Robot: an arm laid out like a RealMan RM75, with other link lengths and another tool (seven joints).
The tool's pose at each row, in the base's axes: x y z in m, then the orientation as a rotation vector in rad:
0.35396, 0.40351, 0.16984, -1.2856, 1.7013, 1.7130
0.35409, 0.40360, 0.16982, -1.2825, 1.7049, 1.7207
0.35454, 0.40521, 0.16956, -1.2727, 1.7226, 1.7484
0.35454, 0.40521, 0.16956, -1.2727, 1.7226, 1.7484
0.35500, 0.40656, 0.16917, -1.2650, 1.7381, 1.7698
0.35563, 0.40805, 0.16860, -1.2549, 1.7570, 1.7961
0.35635, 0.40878, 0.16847, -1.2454, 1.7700, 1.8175
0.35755, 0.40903, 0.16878, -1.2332, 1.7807, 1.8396
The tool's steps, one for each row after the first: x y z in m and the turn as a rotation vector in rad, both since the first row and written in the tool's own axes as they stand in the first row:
-0.00008, -0.00013, 0.00005, -0.0036, -0.0004, 0.0067
-0.00059, -0.00093, 0.00145, -0.0161, 0.0016, 0.0335
-0.00059, -0.00093, 0.00145, -0.0161, 0.0016, 0.0335
-0.00093, -0.00175, 0.00263, -0.0254, 0.0041, 0.0554
-0.00124, -0.00285, 0.00391, -0.0368, 0.0069, 0.0823
-0.00172, -0.00363, 0.00438, -0.0461, 0.0074, 0.1029
-0.00265, -0.00447, 0.00418, -0.0555, 0.0052, 0.1228

